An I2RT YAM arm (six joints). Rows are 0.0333 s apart.
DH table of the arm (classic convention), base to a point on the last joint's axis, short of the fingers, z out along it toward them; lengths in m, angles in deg. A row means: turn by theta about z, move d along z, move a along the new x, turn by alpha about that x. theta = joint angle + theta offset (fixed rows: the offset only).
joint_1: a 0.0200  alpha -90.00  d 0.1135  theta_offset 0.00
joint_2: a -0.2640  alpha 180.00  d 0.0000  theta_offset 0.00
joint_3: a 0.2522  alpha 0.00  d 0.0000  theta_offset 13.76
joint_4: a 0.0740  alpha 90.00  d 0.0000  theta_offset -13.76
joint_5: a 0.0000  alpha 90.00  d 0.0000  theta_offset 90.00
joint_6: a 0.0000  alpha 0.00  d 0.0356  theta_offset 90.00
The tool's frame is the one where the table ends.
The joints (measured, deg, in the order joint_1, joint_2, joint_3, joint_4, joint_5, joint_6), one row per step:
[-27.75 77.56 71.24 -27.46 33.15 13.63]
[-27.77 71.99 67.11 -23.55 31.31 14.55]
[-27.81 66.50 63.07 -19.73 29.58 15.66]
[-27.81 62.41 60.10 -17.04 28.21 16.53]
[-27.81 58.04 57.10 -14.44 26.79 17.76]
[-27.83 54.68 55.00 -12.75 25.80 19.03]
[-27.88 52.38 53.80 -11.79 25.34 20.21]
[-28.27 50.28 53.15 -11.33 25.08 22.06]
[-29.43 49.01 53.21 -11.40 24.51 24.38]
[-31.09 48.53 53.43 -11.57 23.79 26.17]
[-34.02 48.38 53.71 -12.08 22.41 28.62]
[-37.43 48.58 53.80 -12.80 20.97 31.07]
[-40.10 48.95 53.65 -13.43 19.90 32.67]
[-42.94 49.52 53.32 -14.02 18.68 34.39]
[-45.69 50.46 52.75 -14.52 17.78 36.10]
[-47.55 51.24 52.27 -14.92 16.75 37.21]
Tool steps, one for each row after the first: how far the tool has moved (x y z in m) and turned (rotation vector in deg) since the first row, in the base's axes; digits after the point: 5 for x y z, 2 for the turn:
[-0.01740 0.01014 0.00754 -1.29 -5.92 1.15]
[-0.03479 0.02014 0.01330 -2.58 -11.83 2.26]
[-0.04772 0.02780 0.01639 -3.47 -16.14 3.25]
[-0.06166 0.03604 0.01915 -4.28 -20.85 4.26]
[-0.07259 0.04234 0.02119 -4.75 -24.59 4.87]
[-0.08040 0.04655 0.02329 -5.03 -27.39 4.99]
[-0.08871 0.04959 0.02687 -5.06 -30.55 4.40]
[-0.09575 0.04932 0.03096 -4.62 -33.53 3.20]
[-0.10071 0.04628 0.03339 -4.20 -35.45 1.77]
[-0.10679 0.03960 0.03453 -3.30 -37.43 -0.55]
[-0.11273 0.03099 0.03310 -2.17 -38.82 -3.41]
[-0.11686 0.02368 0.02990 -1.19 -39.30 -5.74]
[-0.12094 0.01543 0.02504 0.07 -39.69 -8.24]
[-0.12422 0.00614 0.01772 1.52 -39.71 -11.14]
[-0.12620 -0.00040 0.01155 2.90 -39.56 -12.82]

